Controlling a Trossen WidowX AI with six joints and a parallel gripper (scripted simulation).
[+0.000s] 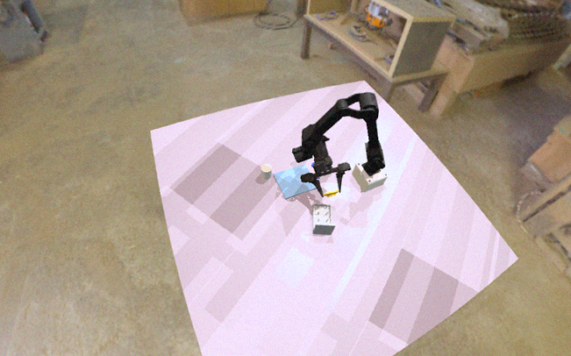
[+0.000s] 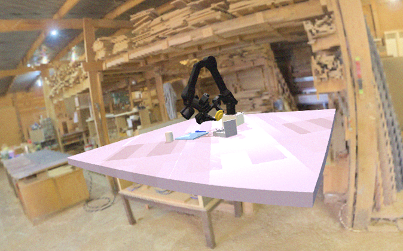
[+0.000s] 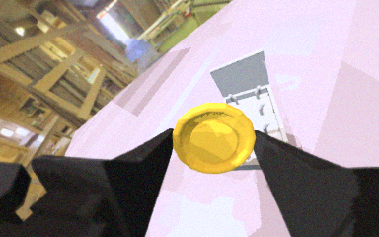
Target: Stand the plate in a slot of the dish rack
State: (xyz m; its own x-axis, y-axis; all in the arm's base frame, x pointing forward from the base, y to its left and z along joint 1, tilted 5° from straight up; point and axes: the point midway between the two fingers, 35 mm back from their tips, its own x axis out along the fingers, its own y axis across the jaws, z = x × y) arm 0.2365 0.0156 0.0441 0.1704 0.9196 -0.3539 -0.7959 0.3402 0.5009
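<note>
Right now the grey dish rack is 5 cm ahead of my gripper tip, 4 cm to the left of it and 7 cm below it. Round my gripper tip: blue spoon: 6 cm behind, 18 cm to the right, 9 cm below; yellow plate: 1 cm to the right; light blue mat: 5 cm ahead, 17 cm to the right, 9 cm below.
</note>
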